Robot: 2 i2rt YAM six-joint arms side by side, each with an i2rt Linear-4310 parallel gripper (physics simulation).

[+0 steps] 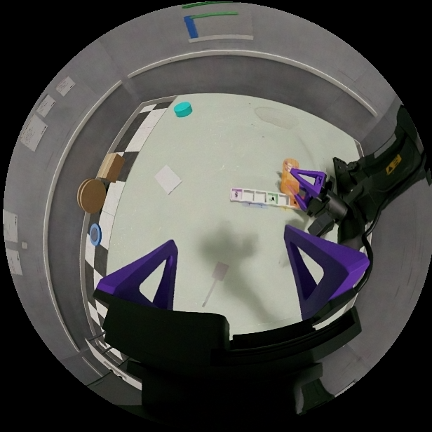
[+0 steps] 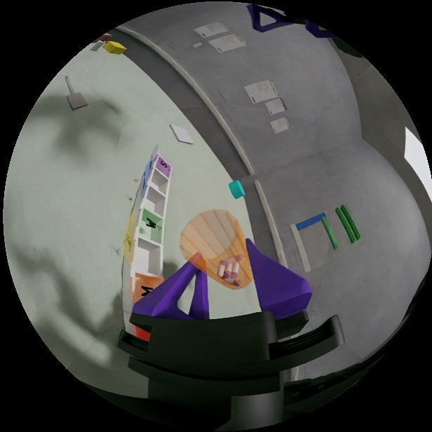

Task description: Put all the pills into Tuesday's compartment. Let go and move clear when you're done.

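The white pill organizer point(image 1: 260, 197) point(image 2: 166, 187) lies on the table. Its yellow lid point(image 2: 129, 237) stands open beside an uncovered compartment point(image 2: 148, 256), where I can make out no pills; part of its inside is hidden. The green lid point(image 2: 151, 225) and the orange lid point(image 2: 146, 286) on either side are shut. My right gripper point(image 1: 287, 175) point(image 2: 223, 250) is shut on the translucent orange pill bottle point(image 1: 290, 170) point(image 2: 210, 234), beside the organizer. Several purple-and-white pills point(image 2: 230, 270) are inside the bottle. My left gripper point(image 1: 228, 238) is open and empty, high above the table, away from the organizer.
A turquoise cap point(image 1: 183, 109) point(image 2: 236, 189) lies near the table edge. A white square point(image 1: 169, 179) point(image 2: 181, 134) and a grey paddle-like tool point(image 1: 220, 271) point(image 2: 77, 101) lie on the table. A yellow block point(image 2: 115, 47) shows at the far end. The right arm point(image 1: 370, 185) reaches in beside the organizer.
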